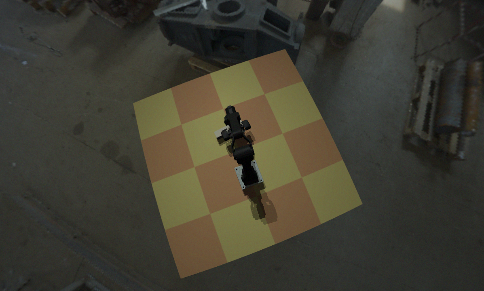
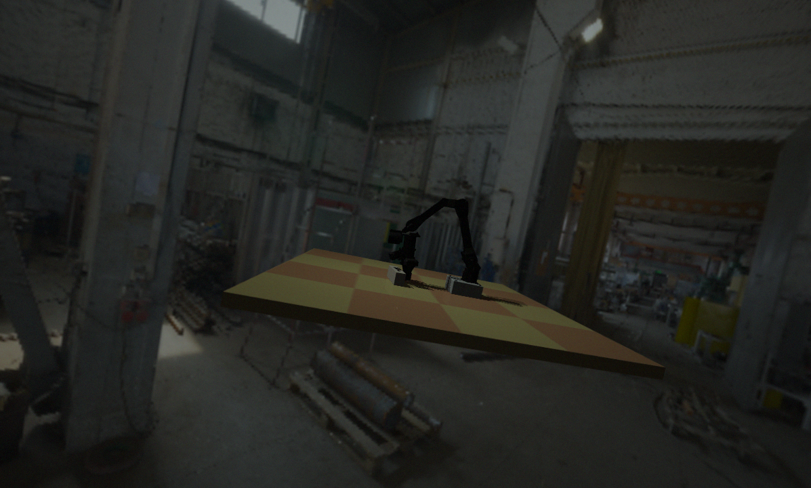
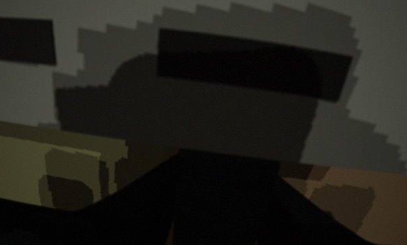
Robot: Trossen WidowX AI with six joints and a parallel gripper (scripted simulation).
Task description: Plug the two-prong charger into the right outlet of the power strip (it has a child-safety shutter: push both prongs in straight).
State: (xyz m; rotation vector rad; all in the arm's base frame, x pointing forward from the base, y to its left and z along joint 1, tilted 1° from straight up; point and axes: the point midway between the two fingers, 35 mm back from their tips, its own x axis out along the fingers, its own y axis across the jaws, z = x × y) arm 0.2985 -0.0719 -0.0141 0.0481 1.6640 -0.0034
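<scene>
Right now the black two-prong charger is 20 mm ahead of my gripper tip and 10 mm above it.
</scene>
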